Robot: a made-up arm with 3 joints. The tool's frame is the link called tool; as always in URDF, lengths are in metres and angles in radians. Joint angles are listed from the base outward. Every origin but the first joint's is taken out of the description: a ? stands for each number. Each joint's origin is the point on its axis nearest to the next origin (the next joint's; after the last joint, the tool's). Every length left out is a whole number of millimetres.
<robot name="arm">
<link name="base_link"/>
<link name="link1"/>
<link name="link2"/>
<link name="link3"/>
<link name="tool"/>
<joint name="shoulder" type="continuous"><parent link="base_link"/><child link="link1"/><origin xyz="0.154 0.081 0.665" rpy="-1.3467 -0.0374 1.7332"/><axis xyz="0 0 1"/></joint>
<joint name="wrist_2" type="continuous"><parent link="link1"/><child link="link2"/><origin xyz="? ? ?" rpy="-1.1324 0.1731 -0.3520"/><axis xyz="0 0 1"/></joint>
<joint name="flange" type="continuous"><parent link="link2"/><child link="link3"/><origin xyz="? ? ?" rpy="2.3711 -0.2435 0.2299"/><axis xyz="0 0 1"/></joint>
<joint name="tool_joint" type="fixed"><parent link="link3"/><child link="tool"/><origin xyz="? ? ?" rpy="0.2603 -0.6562 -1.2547"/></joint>
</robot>
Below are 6 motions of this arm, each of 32 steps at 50 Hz.
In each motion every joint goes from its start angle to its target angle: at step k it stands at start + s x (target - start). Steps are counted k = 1, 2, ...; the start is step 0. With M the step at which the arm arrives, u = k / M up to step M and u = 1 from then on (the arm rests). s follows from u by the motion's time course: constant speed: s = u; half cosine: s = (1 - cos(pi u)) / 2; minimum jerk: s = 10 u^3 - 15 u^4 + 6 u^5.
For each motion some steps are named. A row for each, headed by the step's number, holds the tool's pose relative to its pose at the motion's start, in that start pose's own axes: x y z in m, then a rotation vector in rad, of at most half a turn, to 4 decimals.
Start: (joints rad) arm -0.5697 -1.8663 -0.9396
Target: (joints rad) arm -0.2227 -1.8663 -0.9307
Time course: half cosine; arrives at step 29
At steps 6, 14, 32:
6: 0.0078 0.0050 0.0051 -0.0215 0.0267 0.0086
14: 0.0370 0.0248 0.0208 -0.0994 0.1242 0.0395
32: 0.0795 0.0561 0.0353 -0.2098 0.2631 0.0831

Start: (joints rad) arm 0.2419 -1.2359 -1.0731
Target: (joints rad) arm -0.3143 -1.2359 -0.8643
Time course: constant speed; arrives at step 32
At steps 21, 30, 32:
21: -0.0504 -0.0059 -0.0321 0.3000 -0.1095 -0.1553
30: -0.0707 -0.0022 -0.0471 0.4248 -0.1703 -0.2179
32: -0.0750 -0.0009 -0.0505 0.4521 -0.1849 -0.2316

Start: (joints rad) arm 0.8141 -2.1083 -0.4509
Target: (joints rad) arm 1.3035 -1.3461 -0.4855
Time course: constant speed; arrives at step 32
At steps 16, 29, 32:
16: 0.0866 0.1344 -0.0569 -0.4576 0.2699 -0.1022
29: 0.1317 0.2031 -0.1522 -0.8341 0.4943 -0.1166
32: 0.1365 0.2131 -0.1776 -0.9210 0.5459 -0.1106

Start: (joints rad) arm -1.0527 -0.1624 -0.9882
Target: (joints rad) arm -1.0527 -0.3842 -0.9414
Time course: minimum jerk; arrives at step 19
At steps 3, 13, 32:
3: 0.0006 -0.0022 -0.0001 0.0074 0.0021 0.0016
13: 0.0156 -0.0582 -0.0064 0.1981 0.0524 0.0425
32: 0.0192 -0.0712 -0.0094 0.2431 0.0636 0.0521

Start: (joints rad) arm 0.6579 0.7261 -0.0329
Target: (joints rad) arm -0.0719 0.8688 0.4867
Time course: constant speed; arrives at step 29
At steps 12, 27, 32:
12: 0.0871 -0.0315 0.0810 0.3306 0.1545 -0.0028
27: 0.1991 -0.1154 0.1575 0.7778 0.2836 -0.0092
32: 0.2137 -0.1300 0.1648 0.8397 0.2949 -0.0106

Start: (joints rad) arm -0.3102 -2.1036 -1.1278
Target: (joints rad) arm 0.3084 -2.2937 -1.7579
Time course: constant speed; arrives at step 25
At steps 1, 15, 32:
1: 0.0067 0.0012 0.0036 -0.0263 0.0144 -0.0156
15: 0.1032 0.0240 0.0418 -0.4293 0.1898 -0.2124
32: 0.1733 0.0465 0.0543 -0.7538 0.2820 -0.3230

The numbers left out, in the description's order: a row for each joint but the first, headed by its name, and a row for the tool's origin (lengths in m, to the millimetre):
wrist_2: 0.115 0.135 0.000
flange: 0.131 -0.355 0.000
tool: 0.042 -0.025 0.000

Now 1 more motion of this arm.
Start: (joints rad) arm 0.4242 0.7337 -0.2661
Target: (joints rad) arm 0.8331 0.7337 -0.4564
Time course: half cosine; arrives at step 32
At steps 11, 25, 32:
11: -0.0296 0.0094 -0.0318 -0.1027 -0.0741 0.0107
25: -0.0922 0.0163 -0.1140 -0.3317 -0.2653 0.0322
32: -0.1023 0.0152 -0.1298 -0.3714 -0.3026 0.0358

